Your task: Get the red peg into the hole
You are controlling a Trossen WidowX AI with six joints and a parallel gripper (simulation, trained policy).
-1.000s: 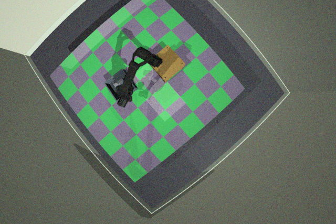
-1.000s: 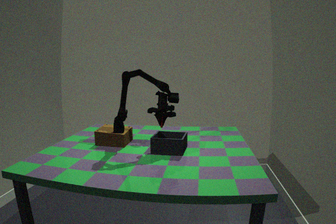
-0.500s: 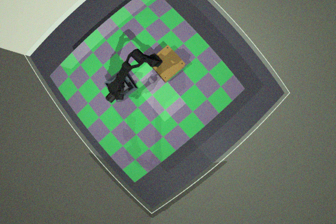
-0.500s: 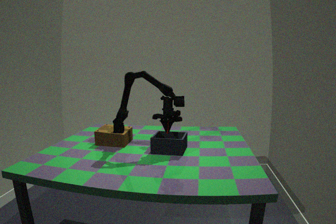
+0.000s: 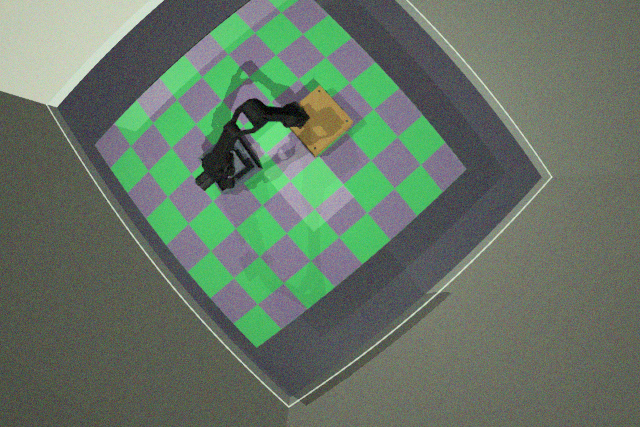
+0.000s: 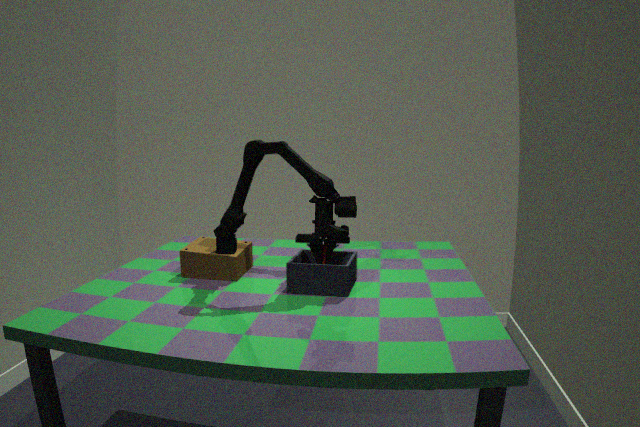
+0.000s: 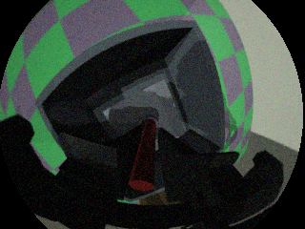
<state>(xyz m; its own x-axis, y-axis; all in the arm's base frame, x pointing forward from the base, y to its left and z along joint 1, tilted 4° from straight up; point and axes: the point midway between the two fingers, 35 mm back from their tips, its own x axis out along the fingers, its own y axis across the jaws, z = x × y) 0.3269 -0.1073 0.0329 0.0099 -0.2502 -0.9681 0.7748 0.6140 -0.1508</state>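
My gripper tip is 30 mm below the red peg and 10 mm to the right of it. Round my gripper tip: dark box: 40 mm below; grey plate: 20 mm below.
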